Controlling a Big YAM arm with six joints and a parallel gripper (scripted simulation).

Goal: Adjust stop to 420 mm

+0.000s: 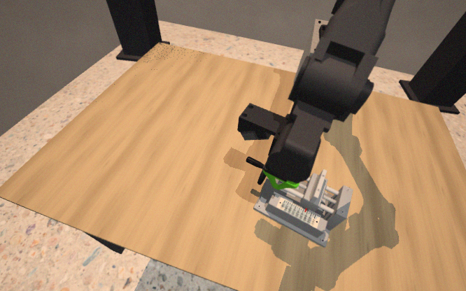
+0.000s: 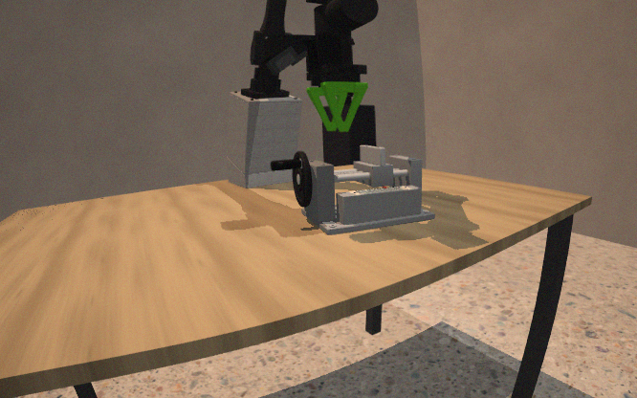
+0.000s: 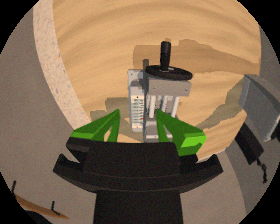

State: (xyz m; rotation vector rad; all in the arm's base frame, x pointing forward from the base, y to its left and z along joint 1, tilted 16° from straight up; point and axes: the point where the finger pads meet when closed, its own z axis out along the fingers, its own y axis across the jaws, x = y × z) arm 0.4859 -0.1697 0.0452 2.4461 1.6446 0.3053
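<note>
My gripper is now 70 mm past the black handwheel, 40 mm to the left of it and 70 mm above it. Round my hand: sliding stop block 10 mm behind, 100 mm to the left, 70 mm below.
</note>
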